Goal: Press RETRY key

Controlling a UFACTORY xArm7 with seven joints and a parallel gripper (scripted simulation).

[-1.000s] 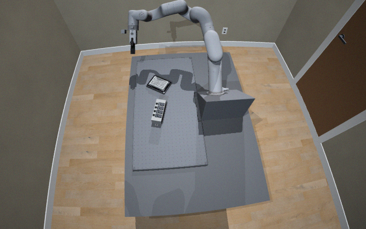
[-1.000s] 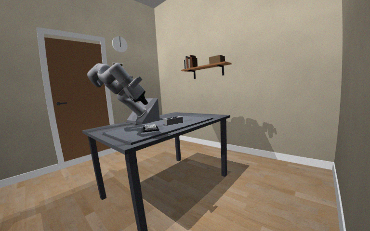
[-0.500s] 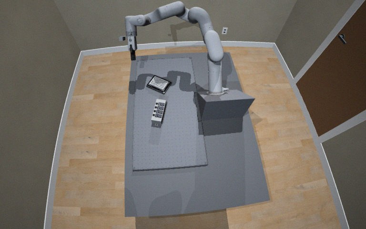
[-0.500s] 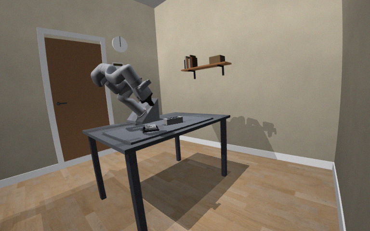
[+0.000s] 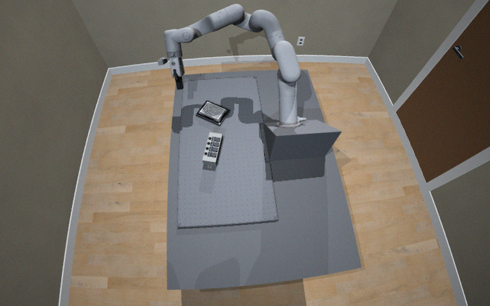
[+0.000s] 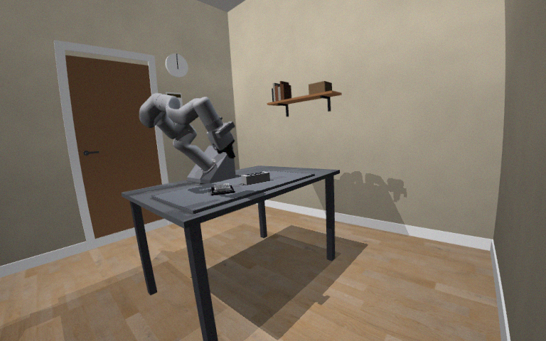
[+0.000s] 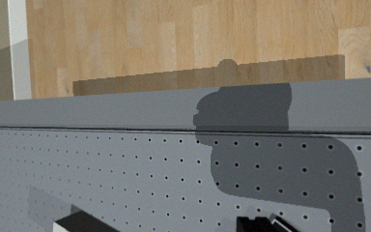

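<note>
My hand is 15 cm past the operator panel, 31 cm to the right of it and 17 cm above it.
</note>
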